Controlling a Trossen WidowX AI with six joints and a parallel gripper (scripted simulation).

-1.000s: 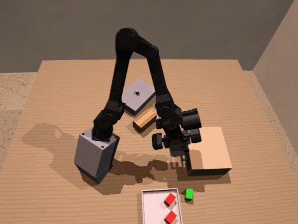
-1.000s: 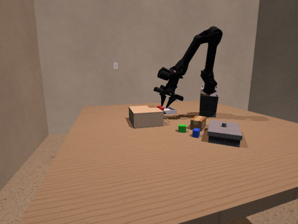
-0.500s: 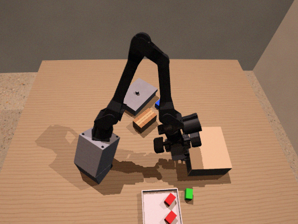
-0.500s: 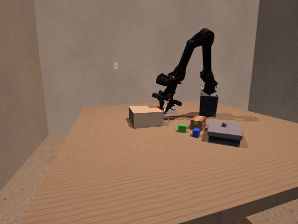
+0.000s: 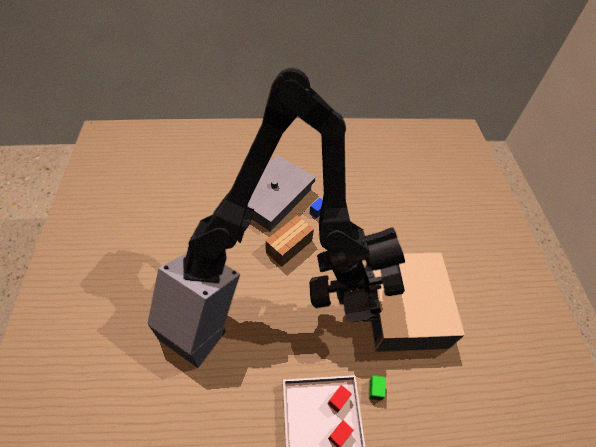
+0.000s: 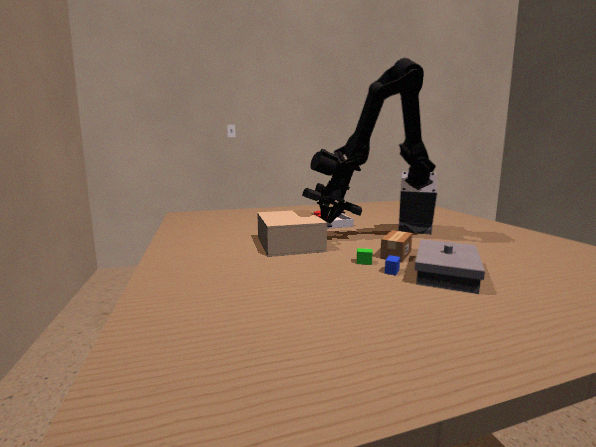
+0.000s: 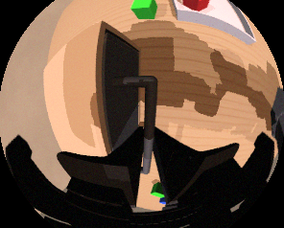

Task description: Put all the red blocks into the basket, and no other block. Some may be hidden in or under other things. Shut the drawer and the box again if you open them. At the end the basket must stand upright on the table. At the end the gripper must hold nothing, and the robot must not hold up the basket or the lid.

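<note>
Now: hand 100 mm short of the drawer, 40 mm above it and 10 mm to the left of it. The rest, counted from my hand: tan drawer cabinet (130 mm ahead, 40 mm below, 10 mm to the right); then white tray (220 mm to the right, 100 mm behind, 70 mm below); then brown crate (180 mm to the left, 130 mm behind, 40 mm below).
</note>
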